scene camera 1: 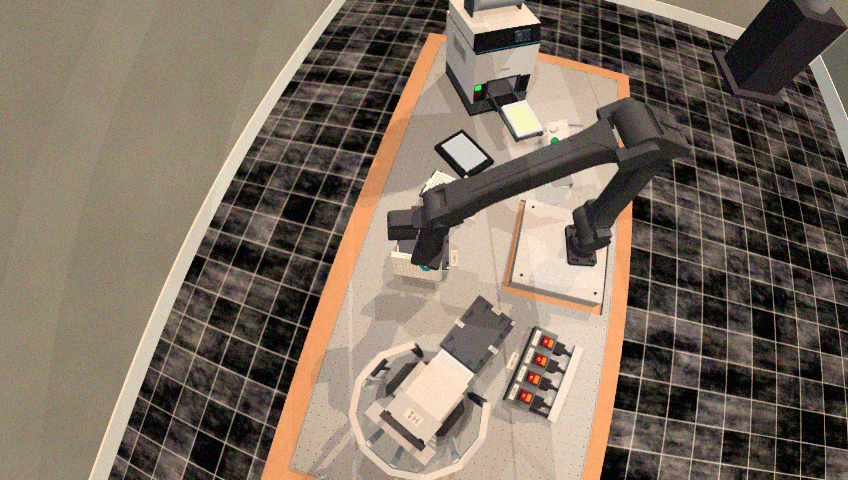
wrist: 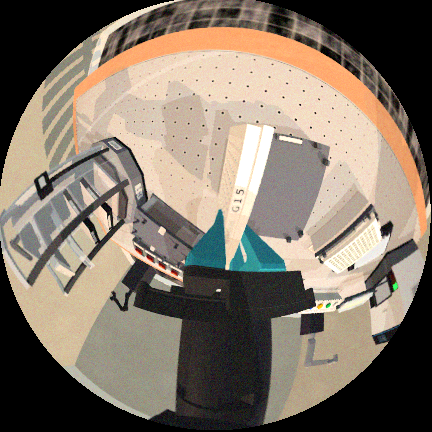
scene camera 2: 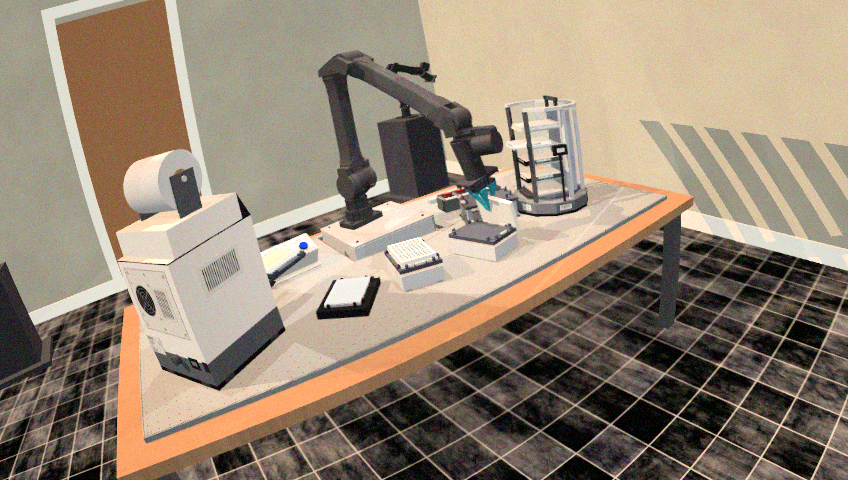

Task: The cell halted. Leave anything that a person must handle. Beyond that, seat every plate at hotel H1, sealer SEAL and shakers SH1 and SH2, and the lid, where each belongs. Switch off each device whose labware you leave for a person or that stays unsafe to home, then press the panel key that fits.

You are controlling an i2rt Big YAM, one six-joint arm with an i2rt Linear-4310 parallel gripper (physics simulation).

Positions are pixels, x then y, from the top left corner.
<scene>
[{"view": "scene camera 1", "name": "gripper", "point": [425, 267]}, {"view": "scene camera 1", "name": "well plate with pink wells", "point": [401, 262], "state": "gripped by the gripper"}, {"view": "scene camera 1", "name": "pale yellow plate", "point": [523, 121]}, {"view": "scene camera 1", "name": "white lid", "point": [460, 148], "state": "on a black-framed LP1 station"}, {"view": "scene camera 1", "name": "button box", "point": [563, 131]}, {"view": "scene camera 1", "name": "plate hotel H1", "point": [391, 429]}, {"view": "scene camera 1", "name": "black-framed LP1 station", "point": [438, 148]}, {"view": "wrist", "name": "gripper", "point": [226, 214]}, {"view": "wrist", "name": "well plate with pink wells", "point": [247, 147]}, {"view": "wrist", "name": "plate hotel H1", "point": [49, 209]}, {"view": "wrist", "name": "shaker SH2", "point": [294, 168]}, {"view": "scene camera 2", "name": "gripper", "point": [490, 208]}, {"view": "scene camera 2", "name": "well plate with pink wells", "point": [501, 211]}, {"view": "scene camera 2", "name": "white lid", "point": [345, 291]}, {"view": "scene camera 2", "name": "button box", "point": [310, 261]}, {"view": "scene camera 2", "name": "plate hotel H1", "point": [551, 128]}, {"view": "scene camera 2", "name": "black-framed LP1 station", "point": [364, 309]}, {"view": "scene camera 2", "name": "shaker SH2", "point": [488, 241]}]
</scene>
